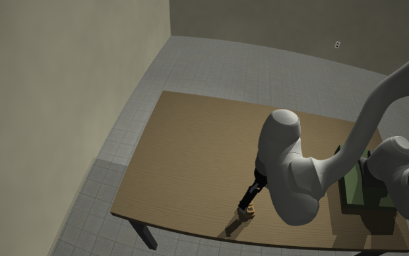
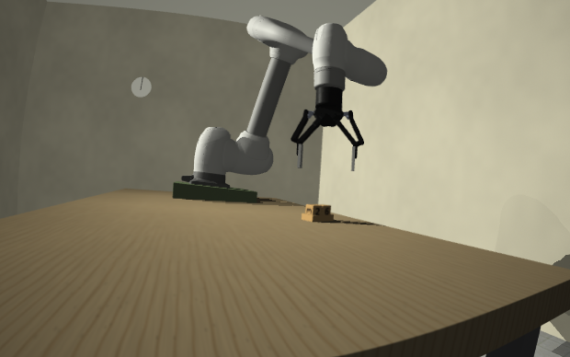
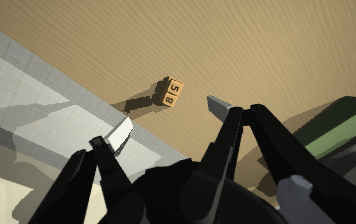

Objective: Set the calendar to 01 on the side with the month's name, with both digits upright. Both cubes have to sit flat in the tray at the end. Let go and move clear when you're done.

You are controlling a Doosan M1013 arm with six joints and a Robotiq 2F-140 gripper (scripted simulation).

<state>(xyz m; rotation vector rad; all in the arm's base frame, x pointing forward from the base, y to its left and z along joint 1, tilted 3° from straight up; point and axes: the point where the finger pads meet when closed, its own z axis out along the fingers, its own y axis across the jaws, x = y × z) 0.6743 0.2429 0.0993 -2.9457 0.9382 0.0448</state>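
The wooden tray lies 2 cm to the right of my hand and 14 cm below it.
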